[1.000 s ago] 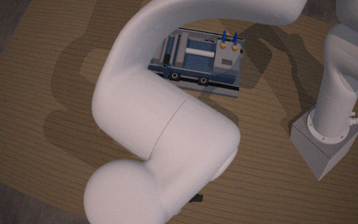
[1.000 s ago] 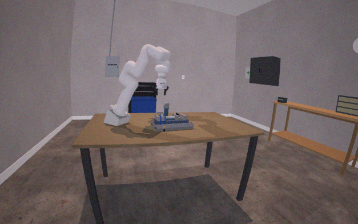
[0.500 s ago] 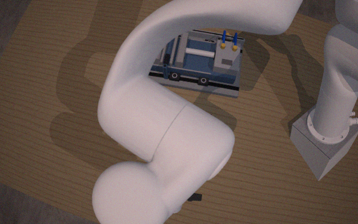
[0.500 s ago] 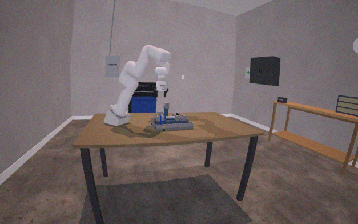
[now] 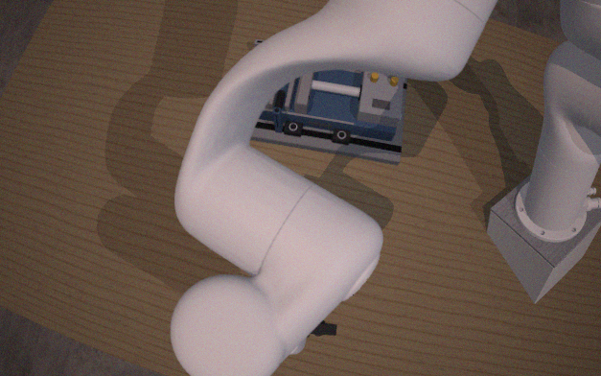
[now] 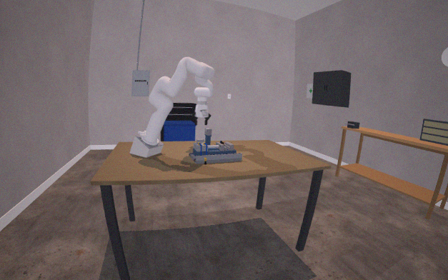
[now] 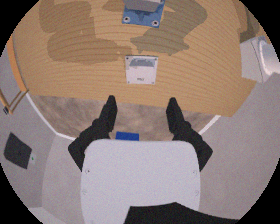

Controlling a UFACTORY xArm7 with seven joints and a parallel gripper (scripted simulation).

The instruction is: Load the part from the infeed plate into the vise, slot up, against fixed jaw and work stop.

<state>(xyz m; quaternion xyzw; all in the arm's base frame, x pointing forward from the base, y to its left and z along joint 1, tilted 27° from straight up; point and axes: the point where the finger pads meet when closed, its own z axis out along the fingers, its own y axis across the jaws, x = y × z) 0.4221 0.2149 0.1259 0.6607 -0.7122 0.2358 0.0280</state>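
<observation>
My gripper is now 10 mm to the right of the part and 150 mm above it. Round my hand: work stop post: 320 mm to the right, 120 mm below; work stop: 10 mm behind, 340 mm to the right, 90 mm below; moving jaw: 50 mm behind, 380 mm to the right, 100 mm below.
</observation>
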